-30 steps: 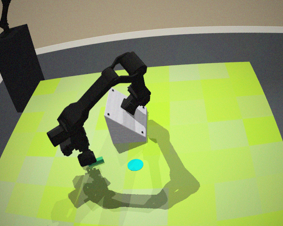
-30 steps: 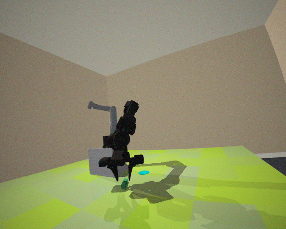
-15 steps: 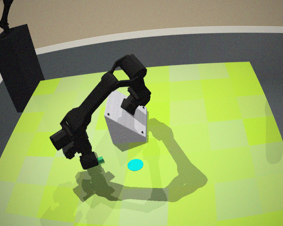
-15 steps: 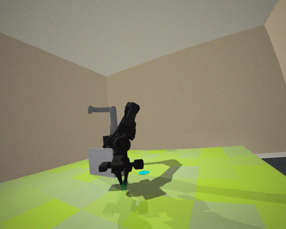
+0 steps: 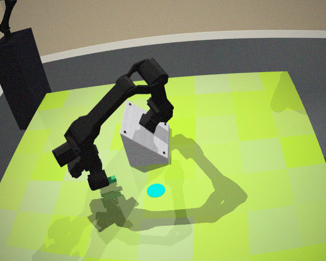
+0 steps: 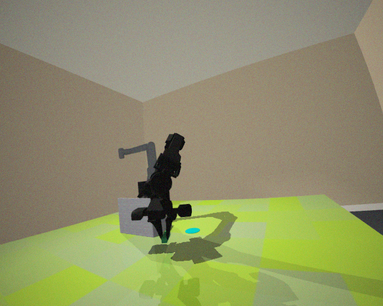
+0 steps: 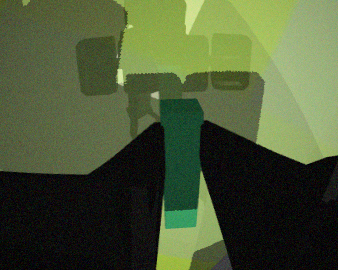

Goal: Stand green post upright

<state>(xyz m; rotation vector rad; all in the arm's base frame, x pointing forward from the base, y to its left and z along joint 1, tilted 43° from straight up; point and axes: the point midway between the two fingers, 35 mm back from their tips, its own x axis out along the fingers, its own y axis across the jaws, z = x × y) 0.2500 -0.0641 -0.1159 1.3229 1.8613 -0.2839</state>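
The cyan circle is 10 mm behind my gripper tip, 180 mm to the left of it and 40 mm below it. Also, from my gripper tip: green post: 10 mm behind, 20 mm to the left.
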